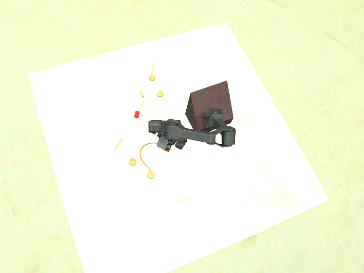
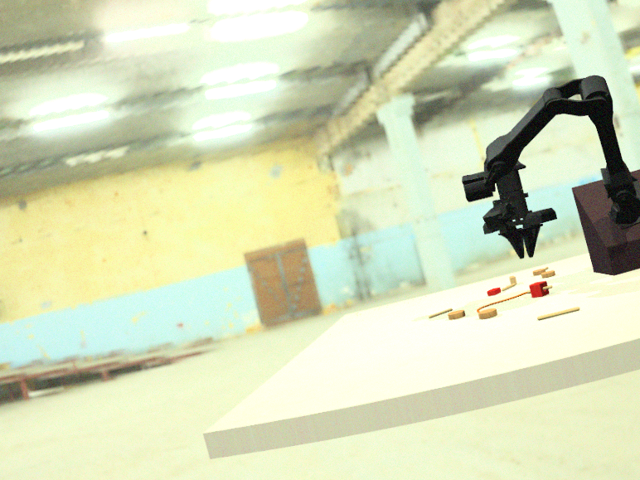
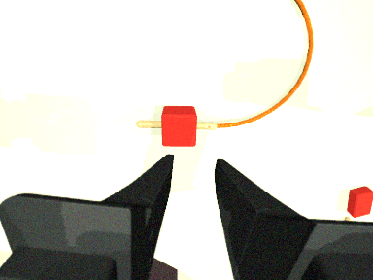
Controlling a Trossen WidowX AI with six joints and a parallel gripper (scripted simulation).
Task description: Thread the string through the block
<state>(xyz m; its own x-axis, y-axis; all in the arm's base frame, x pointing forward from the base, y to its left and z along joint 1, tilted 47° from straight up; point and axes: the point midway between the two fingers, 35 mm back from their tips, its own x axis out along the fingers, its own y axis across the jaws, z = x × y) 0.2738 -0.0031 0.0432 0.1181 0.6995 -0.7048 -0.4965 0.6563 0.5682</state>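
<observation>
Now: the red block 10 mm behind my gripper tip and 80 mm below it. From my gripper tip the other things lie so: thin wooden stick 10 mm to the right, 80 mm below; small pale block 40 mm behind, 350 mm to the right, 80 mm below; round wooden button 140 mm ahead, 90 mm to the left, 90 mm below.
</observation>
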